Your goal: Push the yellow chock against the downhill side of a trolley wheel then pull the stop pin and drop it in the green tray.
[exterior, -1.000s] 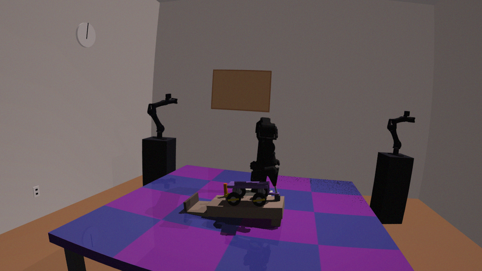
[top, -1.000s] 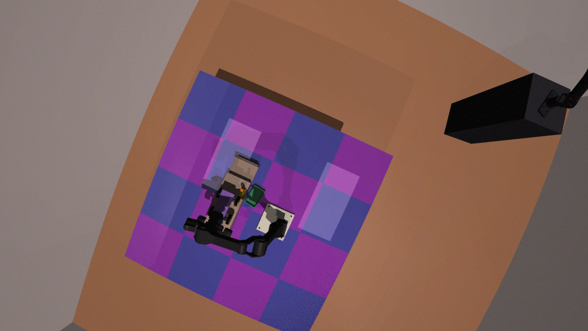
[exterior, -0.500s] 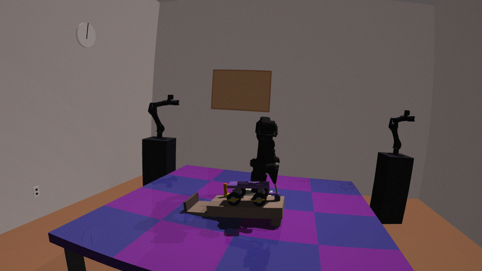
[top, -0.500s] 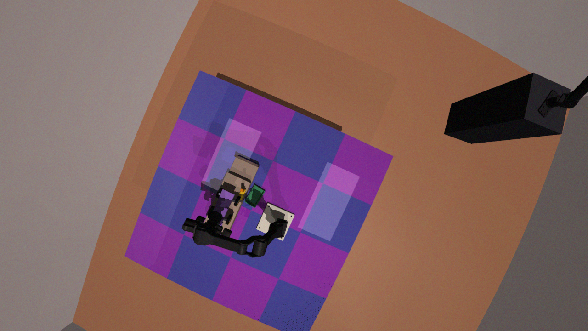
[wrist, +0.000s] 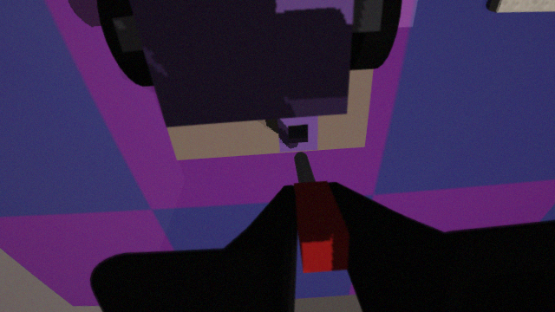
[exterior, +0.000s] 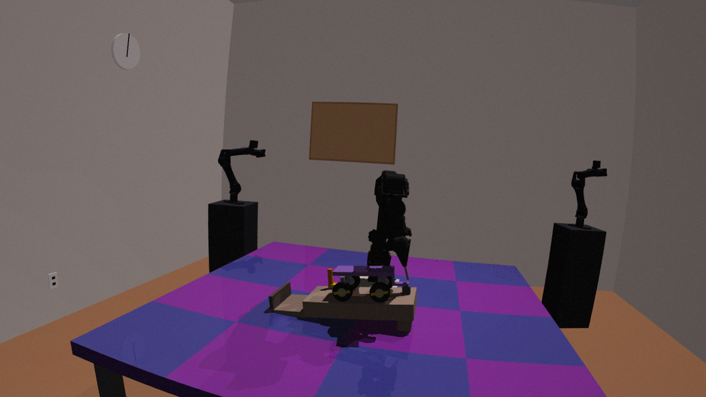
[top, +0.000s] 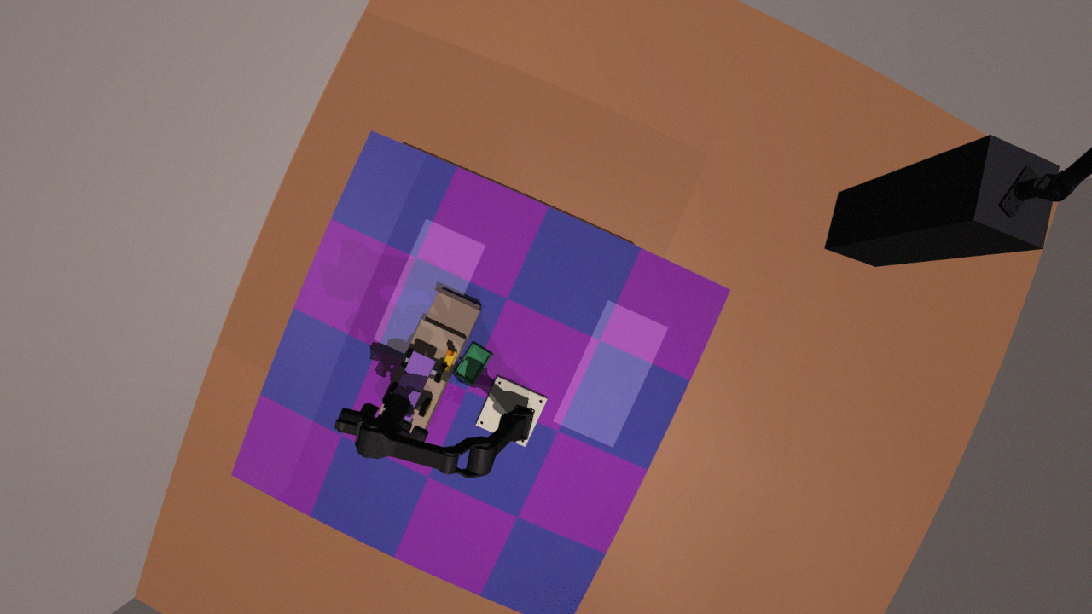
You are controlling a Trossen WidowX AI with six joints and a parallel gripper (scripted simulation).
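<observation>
My gripper tip is now 200 mm to the left of the green tray, 180 mm above it and 130 mm past it. Round my gripper tip: trolley 120 mm to the right, 60 mm below; then tan ramp 130 mm below, 120 mm to the right; then red-headed stop pin right at my gripper tip.
</observation>
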